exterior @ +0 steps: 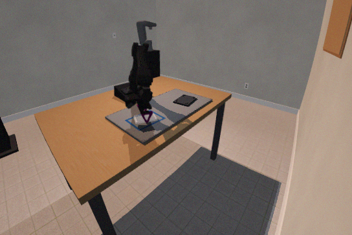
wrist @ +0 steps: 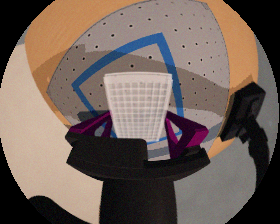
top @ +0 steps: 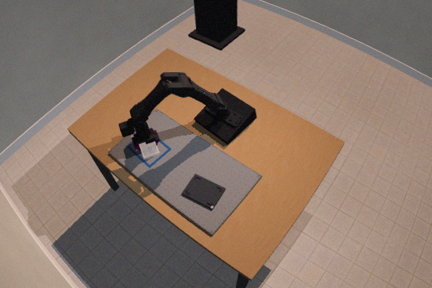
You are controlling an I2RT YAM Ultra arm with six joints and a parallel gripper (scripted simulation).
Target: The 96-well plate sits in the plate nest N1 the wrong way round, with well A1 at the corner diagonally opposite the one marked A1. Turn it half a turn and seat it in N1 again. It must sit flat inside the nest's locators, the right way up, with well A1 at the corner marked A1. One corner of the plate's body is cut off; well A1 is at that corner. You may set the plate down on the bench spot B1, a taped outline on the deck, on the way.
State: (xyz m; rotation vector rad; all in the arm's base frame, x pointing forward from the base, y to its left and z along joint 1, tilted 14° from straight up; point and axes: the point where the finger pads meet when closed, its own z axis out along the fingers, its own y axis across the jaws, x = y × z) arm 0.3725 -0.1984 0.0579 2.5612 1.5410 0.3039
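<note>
Now: the dark plate nest N1 20 mm ahead of my hand and 380 mm to the left of it. From my hand the other things lie so: white A1 label (60 mm ahead, 460 mm to the left); white 96-well plate (right at my hand).
</note>
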